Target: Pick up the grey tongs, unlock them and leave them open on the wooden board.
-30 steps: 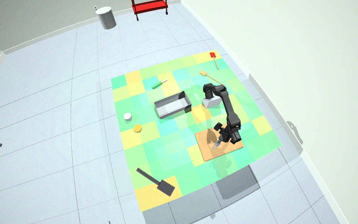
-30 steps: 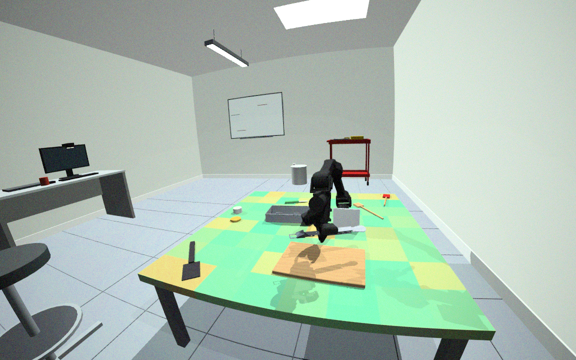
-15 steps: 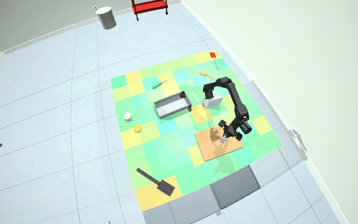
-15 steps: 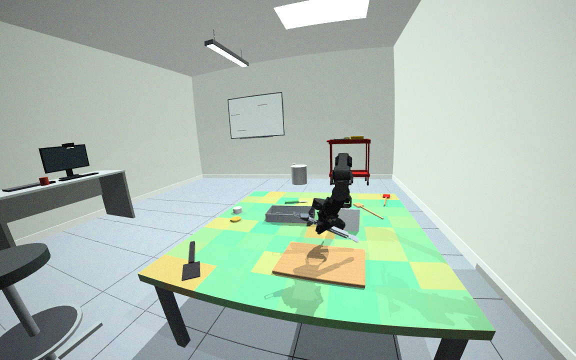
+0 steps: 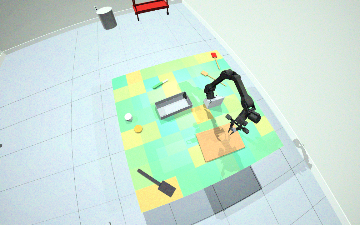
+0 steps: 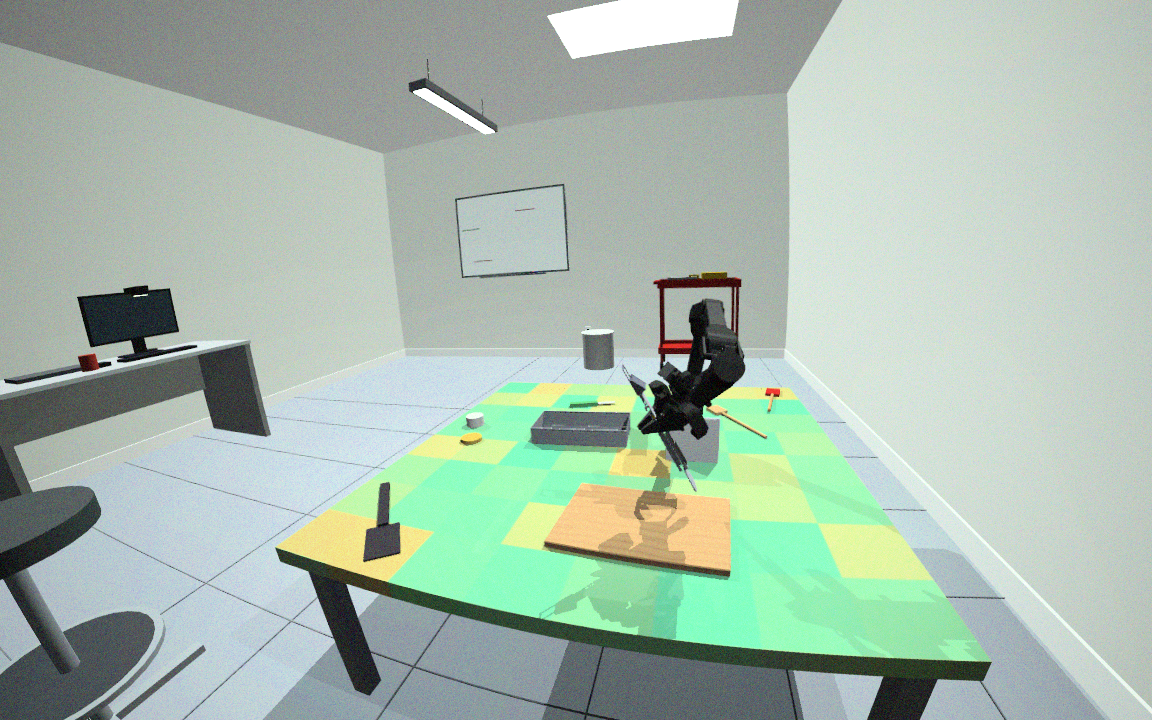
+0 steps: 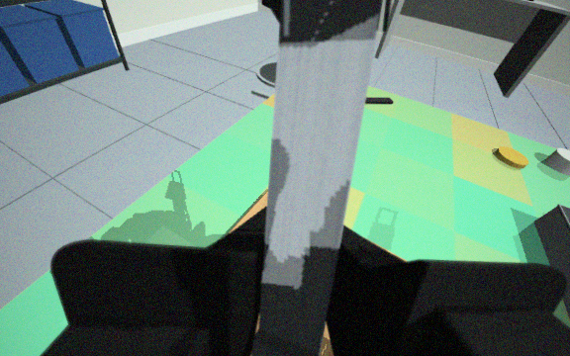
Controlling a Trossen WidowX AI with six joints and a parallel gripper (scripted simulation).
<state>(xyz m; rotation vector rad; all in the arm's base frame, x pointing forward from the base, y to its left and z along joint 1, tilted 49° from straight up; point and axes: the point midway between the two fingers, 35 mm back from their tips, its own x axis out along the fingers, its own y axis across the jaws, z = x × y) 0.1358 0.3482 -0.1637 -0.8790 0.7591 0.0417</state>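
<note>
Now: the wooden board 10 mm behind my gripper tip, 10 mm to the right of it and 220 mm below it. From my gripper tip the other things lie so: roasting tin 180 mm ahead, 480 mm to the right, 200 mm below; black spatula 590 mm ahead, 40 mm to the left, 220 mm below; red spatula 540 mm behind, 820 mm to the right, 220 mm below.
</note>
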